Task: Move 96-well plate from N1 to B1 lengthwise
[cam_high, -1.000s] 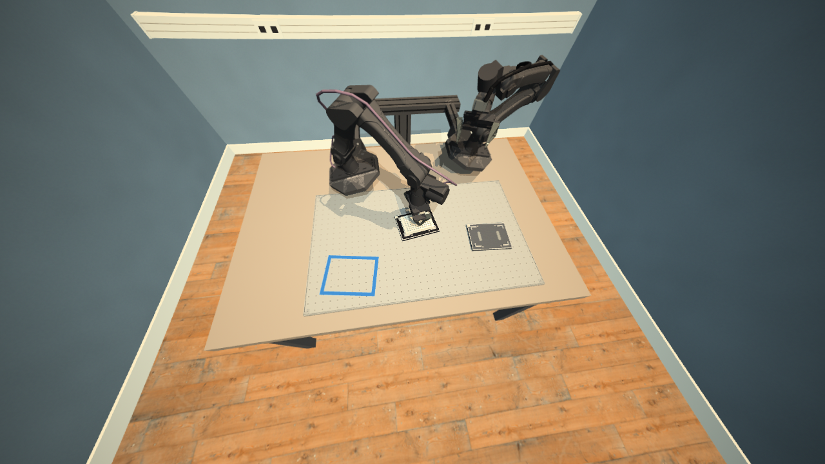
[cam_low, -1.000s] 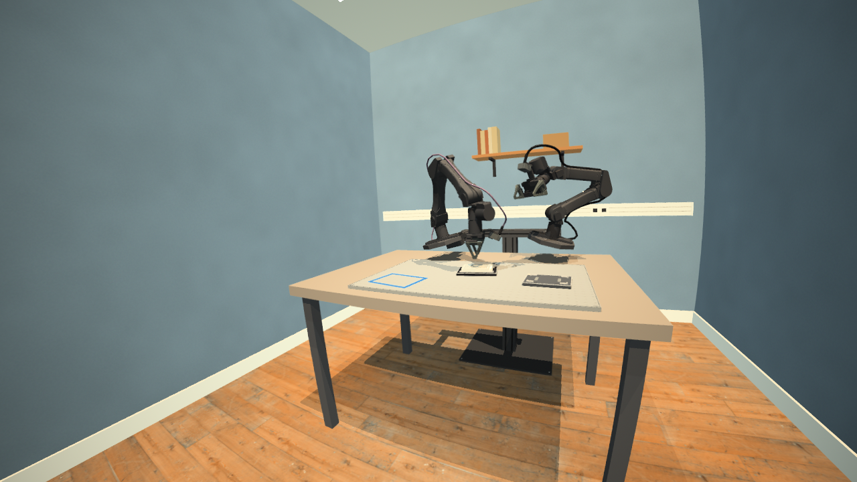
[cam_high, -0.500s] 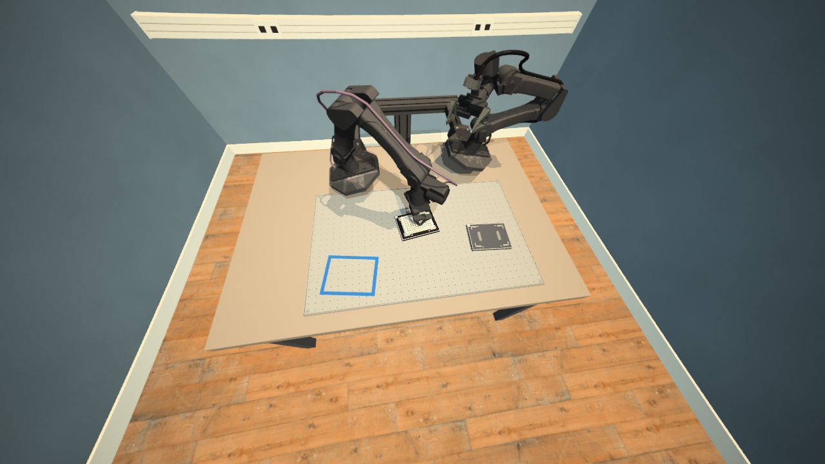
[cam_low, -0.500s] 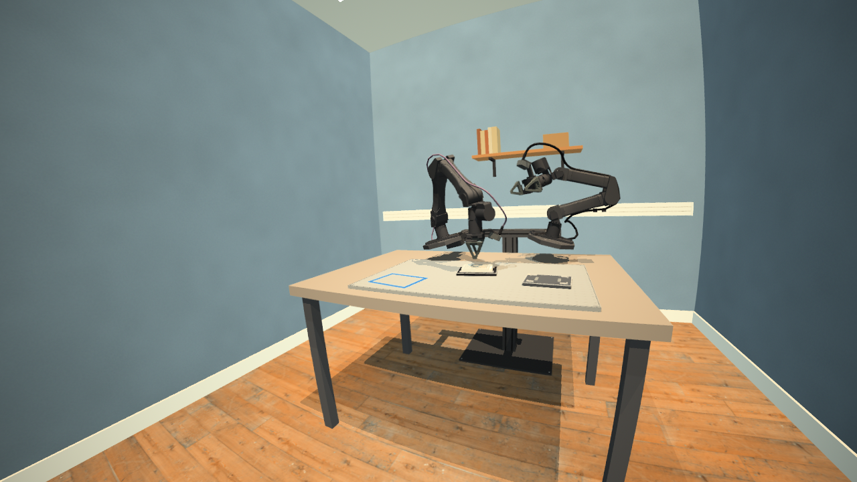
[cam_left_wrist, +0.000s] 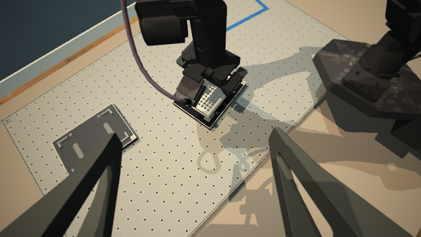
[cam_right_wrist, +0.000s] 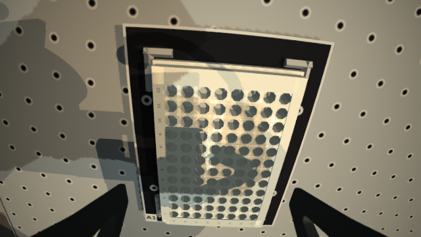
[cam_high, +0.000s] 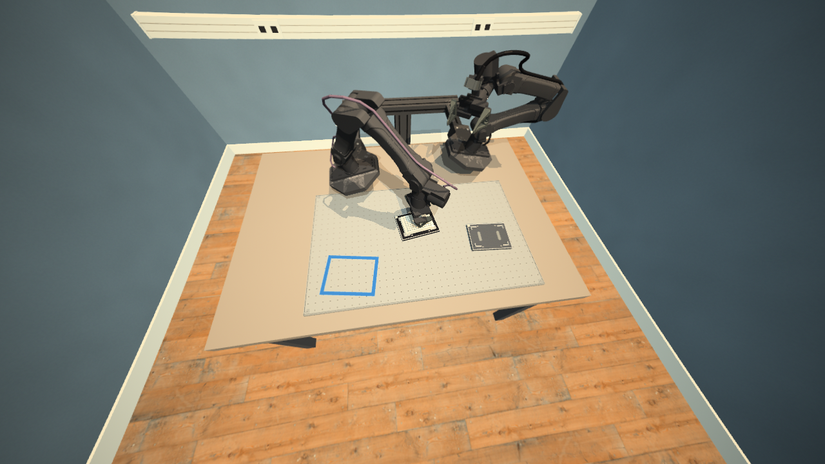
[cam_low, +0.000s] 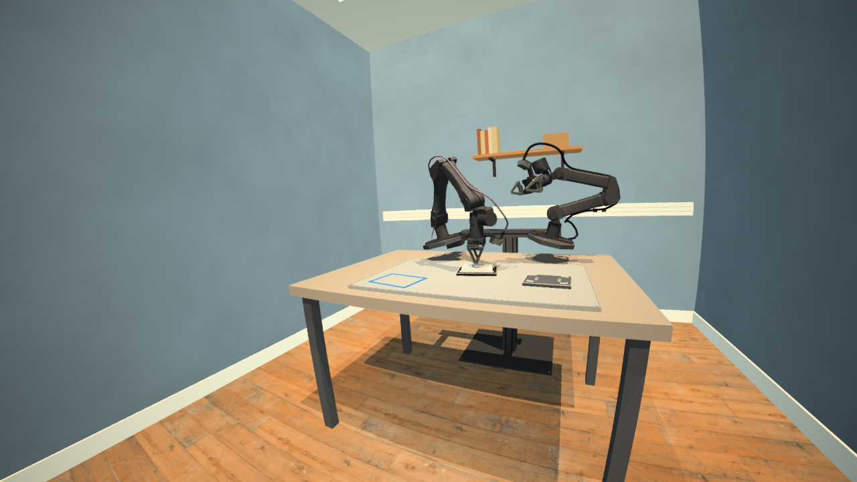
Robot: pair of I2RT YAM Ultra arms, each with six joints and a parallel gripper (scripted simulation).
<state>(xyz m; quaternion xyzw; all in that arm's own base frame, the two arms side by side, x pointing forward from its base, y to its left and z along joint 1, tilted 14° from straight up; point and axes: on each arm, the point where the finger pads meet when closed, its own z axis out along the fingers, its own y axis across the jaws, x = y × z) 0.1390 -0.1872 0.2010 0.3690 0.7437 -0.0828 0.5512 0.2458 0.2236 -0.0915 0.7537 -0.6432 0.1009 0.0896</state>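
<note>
Now: right hand 10 mm short of the 96-well plate and 40 mm above it. The rest, counted from my right hand: black plate nest (10 mm ahead, 50 mm below).
</note>
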